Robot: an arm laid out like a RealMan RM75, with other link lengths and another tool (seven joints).
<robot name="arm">
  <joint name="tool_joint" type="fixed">
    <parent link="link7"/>
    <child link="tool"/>
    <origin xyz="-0.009 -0.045 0.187" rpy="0 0.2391 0.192"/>
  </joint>
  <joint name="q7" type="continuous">
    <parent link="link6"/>
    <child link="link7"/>
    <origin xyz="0 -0.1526 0" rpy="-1.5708 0 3.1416"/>
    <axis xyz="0 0 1"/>
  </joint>
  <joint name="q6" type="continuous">
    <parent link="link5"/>
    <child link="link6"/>
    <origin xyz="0 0 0" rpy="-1.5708 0 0"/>
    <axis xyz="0 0 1"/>
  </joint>
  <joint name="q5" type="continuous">
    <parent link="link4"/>
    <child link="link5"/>
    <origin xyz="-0.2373 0 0" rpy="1.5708 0 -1.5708"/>
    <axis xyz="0 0 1"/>
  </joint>
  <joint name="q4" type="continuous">
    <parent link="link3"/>
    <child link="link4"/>
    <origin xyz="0 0 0" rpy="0 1.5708 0"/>
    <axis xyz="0 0 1"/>
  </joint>
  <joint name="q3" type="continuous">
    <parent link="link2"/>
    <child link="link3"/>
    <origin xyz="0 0.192 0" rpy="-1.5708 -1.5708 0"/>
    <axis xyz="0 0 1"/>
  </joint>
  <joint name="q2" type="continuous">
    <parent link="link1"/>
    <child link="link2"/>
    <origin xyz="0 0 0" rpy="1.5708 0 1.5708"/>
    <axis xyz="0 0 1"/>
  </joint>
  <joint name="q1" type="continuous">
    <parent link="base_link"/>
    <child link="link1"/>
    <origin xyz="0 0 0.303" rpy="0 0 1.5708"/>
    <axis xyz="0 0 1"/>
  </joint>
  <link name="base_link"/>
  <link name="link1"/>
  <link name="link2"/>
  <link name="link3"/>
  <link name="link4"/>
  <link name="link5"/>
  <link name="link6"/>
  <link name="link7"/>
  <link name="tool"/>
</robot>
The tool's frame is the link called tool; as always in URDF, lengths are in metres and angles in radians. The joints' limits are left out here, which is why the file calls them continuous.
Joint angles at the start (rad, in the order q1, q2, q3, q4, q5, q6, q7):
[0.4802 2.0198 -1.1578 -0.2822 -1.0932 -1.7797 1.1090]
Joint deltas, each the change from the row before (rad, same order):
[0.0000 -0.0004 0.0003 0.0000 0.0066 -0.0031 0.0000]
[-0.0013 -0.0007 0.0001 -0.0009 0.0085 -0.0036 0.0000]
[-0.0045 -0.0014 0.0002 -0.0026 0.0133 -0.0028 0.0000]
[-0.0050 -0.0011 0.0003 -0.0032 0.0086 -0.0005 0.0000]
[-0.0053 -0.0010 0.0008 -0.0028 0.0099 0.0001 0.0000]
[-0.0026 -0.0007 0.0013 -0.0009 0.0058 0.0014 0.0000]
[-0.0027 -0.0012 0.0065 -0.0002 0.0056 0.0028 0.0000]
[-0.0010 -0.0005 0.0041 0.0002 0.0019 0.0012 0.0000]
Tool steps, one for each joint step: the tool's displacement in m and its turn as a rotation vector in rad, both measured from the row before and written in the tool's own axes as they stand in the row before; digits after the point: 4 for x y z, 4 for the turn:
[0.0024 -0.0003 0.0005 0.0013 0.0071 -0.0015]
[0.0031 -0.0001 0.0004 0.0008 0.0089 -0.0024]
[0.0046 0.0010 0.0000 -0.0030 0.0133 -0.0051]
[0.0031 0.0013 -0.0004 -0.0042 0.0086 -0.0045]
[0.0035 0.0017 -0.0004 -0.0058 0.0101 -0.0049]
[0.0021 0.0016 -0.0001 -0.0050 0.0061 -0.0032]
[0.0034 0.0031 -0.0001 -0.0090 0.0095 -0.0057]
[0.0017 0.0015 0.0000 -0.0043 0.0047 -0.0027]

